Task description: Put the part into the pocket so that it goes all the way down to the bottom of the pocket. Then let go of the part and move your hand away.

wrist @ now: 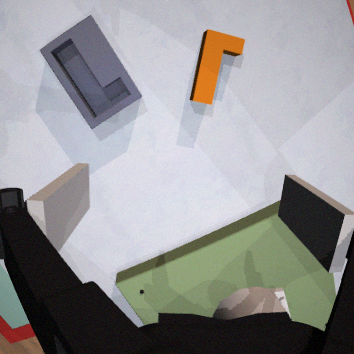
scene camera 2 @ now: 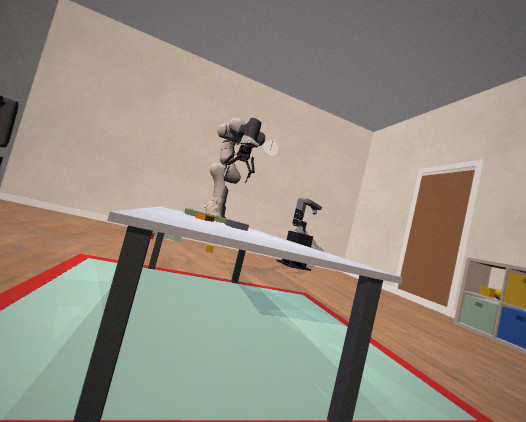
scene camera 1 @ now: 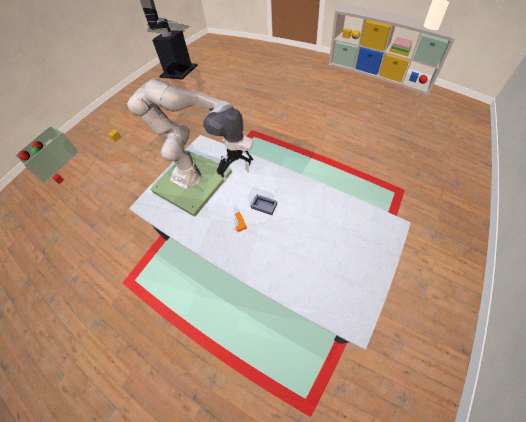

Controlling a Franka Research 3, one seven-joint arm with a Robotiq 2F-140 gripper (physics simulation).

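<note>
The part is an orange L-shaped piece [scene camera 1: 241, 223] [scene camera 2: 204, 217] [wrist: 204, 75] lying flat on the white table [scene camera 1: 325, 260] [scene camera 2: 165, 223]. In the wrist view its short leg is at the top and points right. The pocket is an L-shaped recess in a grey block [scene camera 1: 265, 210] [scene camera 2: 237, 225] [wrist: 102, 50]; it holds no part. The block lies beside the part, apart from it, turned at a different angle. My gripper [scene camera 1: 236, 172] [scene camera 2: 237, 176] [wrist: 187, 190] is wide open and empty. It hangs above the table, toward the robot's base from both objects.
A green base plate [scene camera 1: 210, 196] [wrist: 200, 265] carries the arm's foot at one end of the table. A second, dark robot [scene camera 1: 172, 52] [scene camera 2: 300, 237] stands on the floor beyond the table. A shelf unit [scene camera 1: 334, 39] [scene camera 2: 500, 310] stands by the wall.
</note>
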